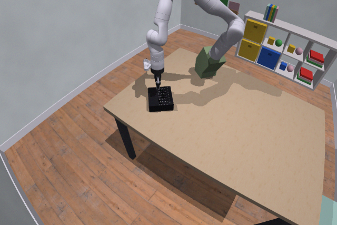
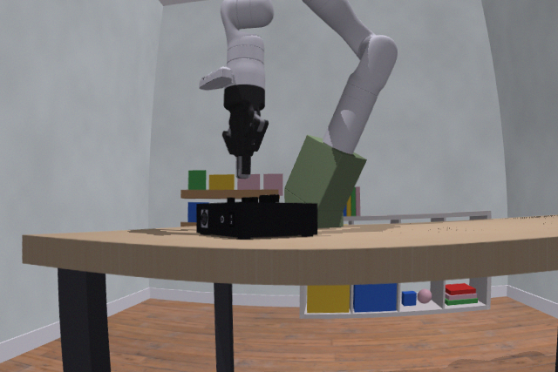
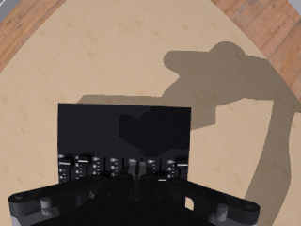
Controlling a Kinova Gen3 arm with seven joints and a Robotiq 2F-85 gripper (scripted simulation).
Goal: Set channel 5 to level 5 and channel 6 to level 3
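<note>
Now: the channel 5 fader 50 mm below my hand, 20 mm behind it and 10 mm to the left of it. Also, from my hand: channel 6 fader (50 mm below, 30 mm behind, 10 mm to the right).
</note>
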